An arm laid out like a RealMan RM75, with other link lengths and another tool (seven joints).
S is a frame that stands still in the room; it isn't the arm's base.
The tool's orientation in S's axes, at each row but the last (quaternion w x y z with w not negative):
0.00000, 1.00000, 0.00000, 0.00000
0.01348, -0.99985, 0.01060, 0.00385
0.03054, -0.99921, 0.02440, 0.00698
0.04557, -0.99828, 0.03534, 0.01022
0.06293, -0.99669, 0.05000, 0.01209
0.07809, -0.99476, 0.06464, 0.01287
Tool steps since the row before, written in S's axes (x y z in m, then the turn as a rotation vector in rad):
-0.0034, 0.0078, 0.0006, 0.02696, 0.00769, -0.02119
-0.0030, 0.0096, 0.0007, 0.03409, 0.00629, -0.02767
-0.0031, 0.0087, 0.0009, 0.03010, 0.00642, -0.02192
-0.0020, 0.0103, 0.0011, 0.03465, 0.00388, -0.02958
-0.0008, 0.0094, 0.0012, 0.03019, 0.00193, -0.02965
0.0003, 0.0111, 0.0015, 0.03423, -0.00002, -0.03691
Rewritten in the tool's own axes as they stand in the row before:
-0.0034, -0.0078, -0.0006, 0.02696, -0.00769, 0.02119
-0.0032, -0.0095, -0.0004, 0.03417, -0.00627, 0.02758
-0.0035, -0.0086, -0.0003, 0.03009, -0.00655, 0.02190
-0.0027, -0.0102, -0.0001, 0.03498, -0.00366, 0.02921
-0.0018, -0.0093, 0.0000, 0.03074, -0.00128, 0.02911
-0.0012, -0.0111, 0.0003, 0.03525, 0.00122, 0.03591

